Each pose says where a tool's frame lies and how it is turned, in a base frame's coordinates. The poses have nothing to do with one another.
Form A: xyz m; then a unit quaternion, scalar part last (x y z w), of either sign.
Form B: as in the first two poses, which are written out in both.
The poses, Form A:
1: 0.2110, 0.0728, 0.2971, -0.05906, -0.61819, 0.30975, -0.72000
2: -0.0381, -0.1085, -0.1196, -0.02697, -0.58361, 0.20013, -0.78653
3: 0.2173, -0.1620, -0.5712, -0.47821, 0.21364, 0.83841, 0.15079
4: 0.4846, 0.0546, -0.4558, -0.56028, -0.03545, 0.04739, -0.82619
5: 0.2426, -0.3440, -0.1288, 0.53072, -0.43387, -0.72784, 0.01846
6: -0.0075, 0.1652, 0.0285, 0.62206, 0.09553, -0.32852, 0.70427
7: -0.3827, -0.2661, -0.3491, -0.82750, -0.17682, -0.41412, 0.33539
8: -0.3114, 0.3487, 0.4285, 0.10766, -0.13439, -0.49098, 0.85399
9: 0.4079, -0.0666, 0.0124, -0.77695, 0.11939, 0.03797, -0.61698
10: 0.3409, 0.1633, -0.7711, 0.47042, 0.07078, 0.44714, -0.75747
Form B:
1: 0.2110, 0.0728, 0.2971, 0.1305, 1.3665, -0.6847
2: -0.0381, -0.1085, -0.1196, 0.0581, 1.2581, -0.4314
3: 0.2173, -0.1620, -0.5712, -1.3733, 0.6135, 2.4077
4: 0.4846, 0.0546, -0.4558, 1.1904, 0.0753, -0.1007
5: 0.2426, -0.3440, -0.1288, 1.6480, -1.3473, -2.2601
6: -0.0075, 0.1652, 0.0285, 1.3834, 0.2124, -0.7306
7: -0.3827, -0.2661, -0.3491, -2.1587, -0.4613, -1.0803
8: -0.3114, 0.3487, 0.4285, 0.2265, -0.2827, -1.0327
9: 0.4079, -0.0666, 0.0124, 1.7887, -0.2749, -0.0874
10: 0.3409, 0.1633, -0.7711, -1.0251, -0.1542, -0.9744
